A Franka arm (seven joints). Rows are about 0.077 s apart.
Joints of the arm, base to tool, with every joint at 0 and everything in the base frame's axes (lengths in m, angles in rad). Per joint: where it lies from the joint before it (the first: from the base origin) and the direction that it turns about. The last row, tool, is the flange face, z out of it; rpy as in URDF.
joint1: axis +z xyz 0 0 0.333
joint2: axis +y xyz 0 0 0
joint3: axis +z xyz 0 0 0.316
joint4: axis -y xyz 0.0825 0 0
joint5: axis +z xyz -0.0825 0 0.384
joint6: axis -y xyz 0 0 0
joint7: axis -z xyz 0.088 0 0
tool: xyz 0 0 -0.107 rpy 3.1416 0 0
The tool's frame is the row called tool.
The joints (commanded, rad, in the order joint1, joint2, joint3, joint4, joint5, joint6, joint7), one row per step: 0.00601, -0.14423, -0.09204, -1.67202, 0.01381, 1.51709, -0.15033; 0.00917, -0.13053, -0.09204, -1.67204, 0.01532, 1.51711, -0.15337; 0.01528, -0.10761, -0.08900, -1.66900, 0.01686, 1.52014, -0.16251; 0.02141, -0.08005, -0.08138, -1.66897, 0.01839, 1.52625, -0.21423; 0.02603, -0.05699, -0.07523, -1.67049, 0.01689, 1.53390, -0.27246; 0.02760, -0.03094, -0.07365, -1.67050, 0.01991, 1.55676, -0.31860; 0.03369, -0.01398, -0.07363, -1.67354, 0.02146, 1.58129, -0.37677
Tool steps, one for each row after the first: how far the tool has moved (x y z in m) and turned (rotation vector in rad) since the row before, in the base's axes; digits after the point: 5 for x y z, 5 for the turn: 0.00443, 0.00179, -0.00690, 0.00145, 0.01349, 0.00625; 0.00773, 0.00497, -0.00997, 0.00071, 0.01648, 0.01818; 0.00920, 0.00757, -0.01371, 0.00251, 0.01981, 0.06519; 0.00751, 0.00571, -0.01220, 0.00127, 0.01544, 0.06870; 0.00963, 0.00205, -0.01210, 0.00483, 0.00190, 0.04846; 0.00708, 0.00346, -0.00868, 0.00468, -0.00607, 0.06341
